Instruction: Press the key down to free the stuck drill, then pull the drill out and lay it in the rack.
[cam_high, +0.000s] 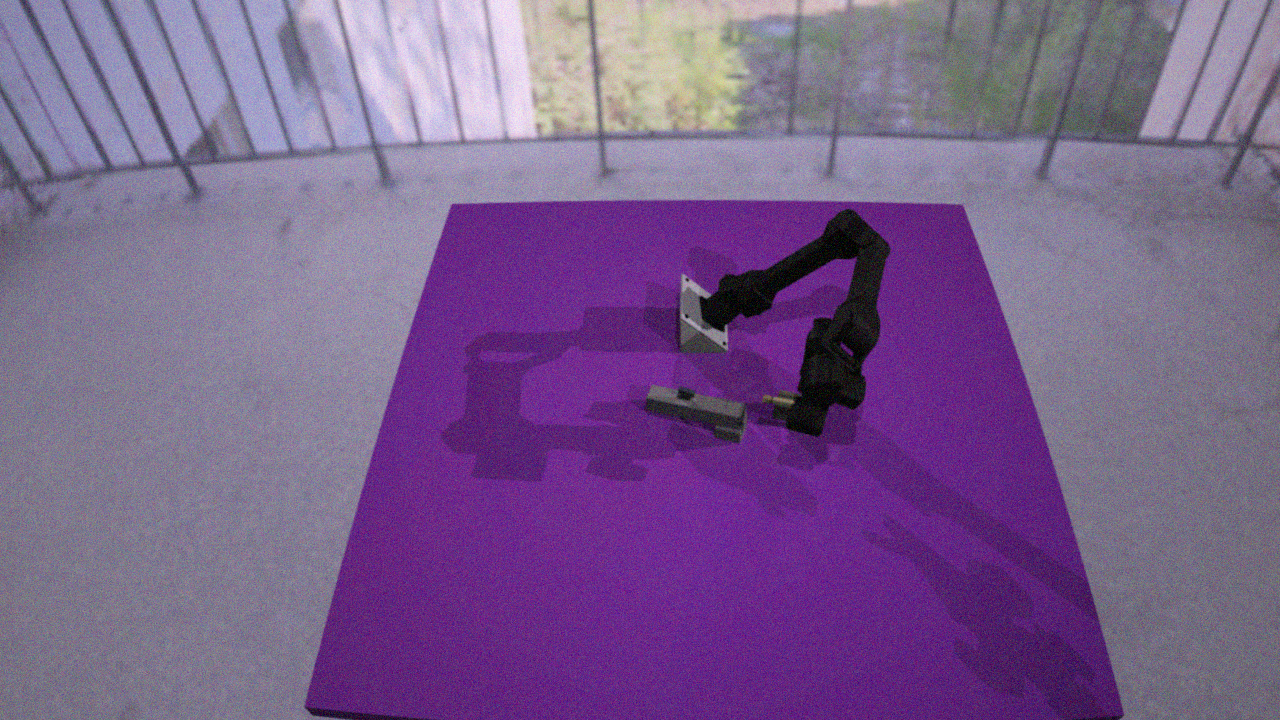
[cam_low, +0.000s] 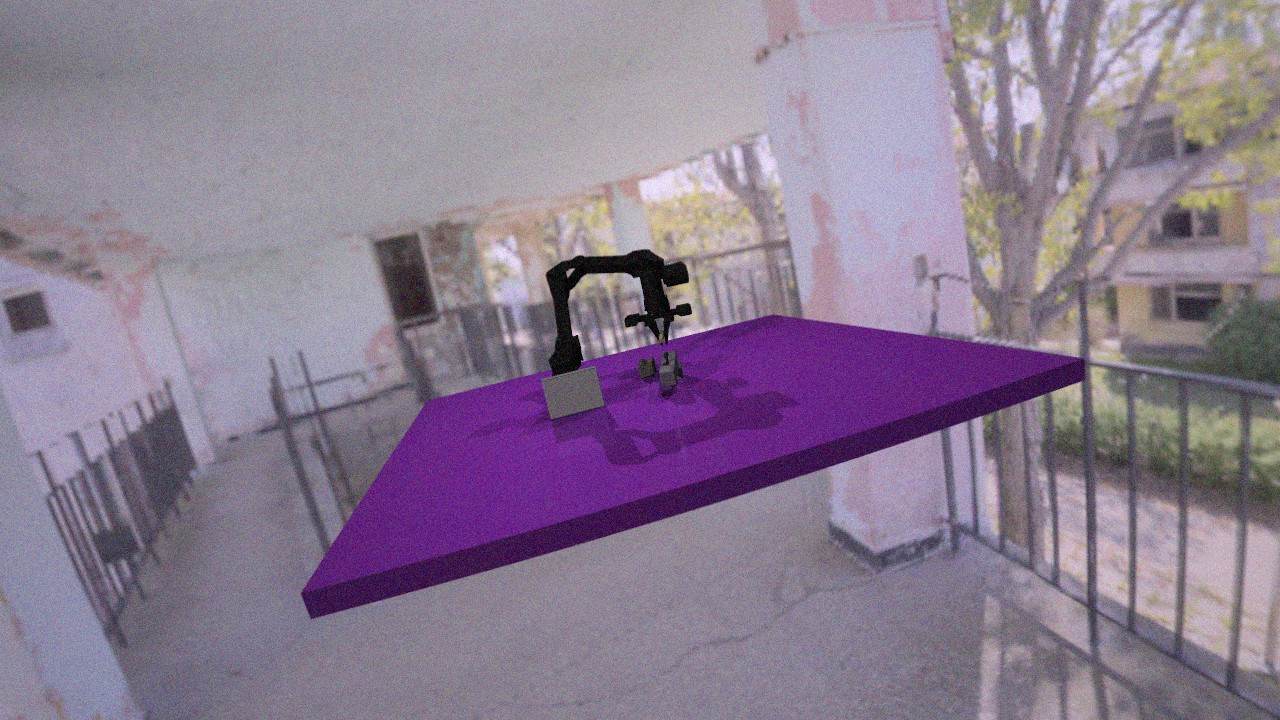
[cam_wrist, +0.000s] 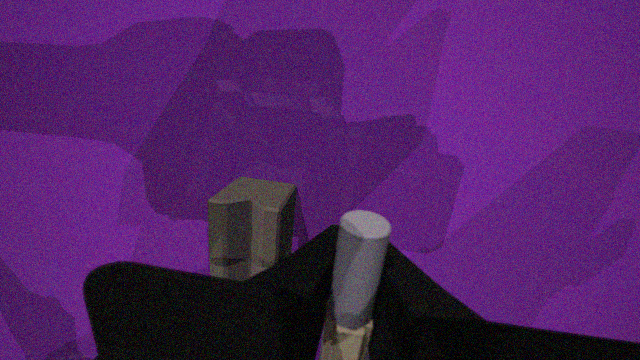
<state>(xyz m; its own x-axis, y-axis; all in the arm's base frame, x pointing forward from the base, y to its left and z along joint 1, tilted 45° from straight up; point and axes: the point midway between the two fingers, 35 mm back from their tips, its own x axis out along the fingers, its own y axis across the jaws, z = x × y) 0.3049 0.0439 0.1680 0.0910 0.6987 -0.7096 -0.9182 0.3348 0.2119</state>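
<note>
Now: gripper tip 70 mm past the rack, 10 mm to the left of it and 50 mm above it. The rest, counted from my gripper tip: dark key: 70 mm behind, 220 mm to the right, 10 mm below; long grey block: 60 mm behind, 200 mm to the right, 30 mm below.
</note>
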